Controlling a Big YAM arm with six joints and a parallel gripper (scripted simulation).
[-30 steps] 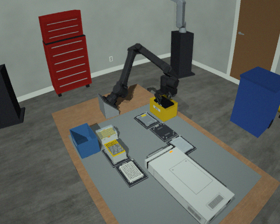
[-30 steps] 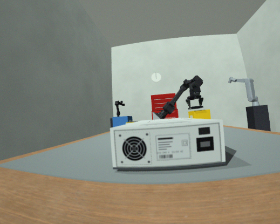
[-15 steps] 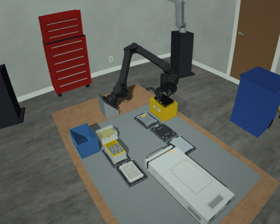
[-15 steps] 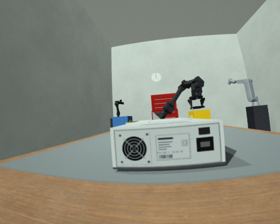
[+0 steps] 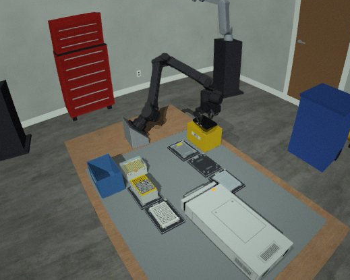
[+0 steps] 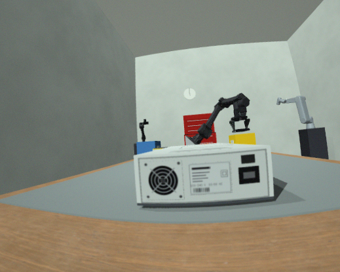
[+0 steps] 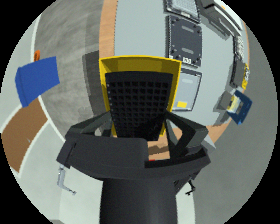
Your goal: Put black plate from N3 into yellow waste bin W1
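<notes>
Right now my hand is 11 cm above the yellow waste bin. The rest, counted from my hand: white well plate 43 cm ahead, 45 cm to the right, 13 cm below; then black plate right at my hand; then large white instrument 60 cm ahead, 23 cm to the right, 11 cm below.
</notes>
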